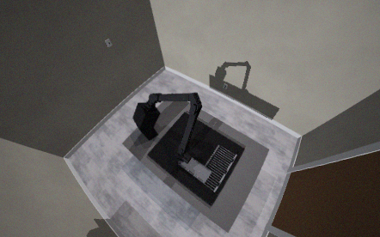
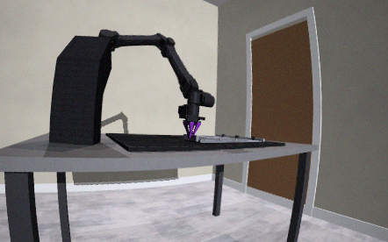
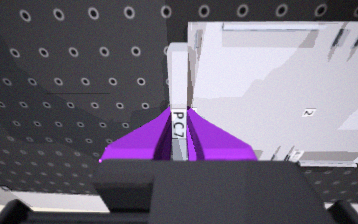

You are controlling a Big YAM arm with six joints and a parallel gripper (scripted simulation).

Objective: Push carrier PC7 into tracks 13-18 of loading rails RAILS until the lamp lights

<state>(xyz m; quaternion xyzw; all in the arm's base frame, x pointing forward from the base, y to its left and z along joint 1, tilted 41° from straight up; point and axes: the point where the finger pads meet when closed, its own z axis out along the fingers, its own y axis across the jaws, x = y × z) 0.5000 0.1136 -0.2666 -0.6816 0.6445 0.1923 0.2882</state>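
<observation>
The carrier PC7 lies 160 mm ahead of my hand, 20 mm to the left of it and 10 mm below it.
</observation>
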